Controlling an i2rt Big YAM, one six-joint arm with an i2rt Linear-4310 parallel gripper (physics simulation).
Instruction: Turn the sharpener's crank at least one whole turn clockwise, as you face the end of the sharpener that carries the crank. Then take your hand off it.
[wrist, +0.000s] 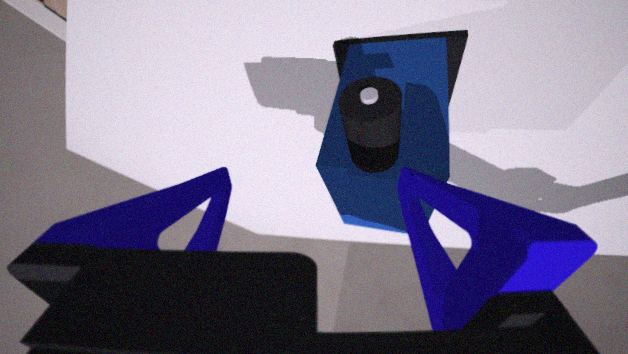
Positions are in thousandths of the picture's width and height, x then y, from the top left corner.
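Observation:
My gripper (501, 499), visible. Crank knob (593, 371), same.

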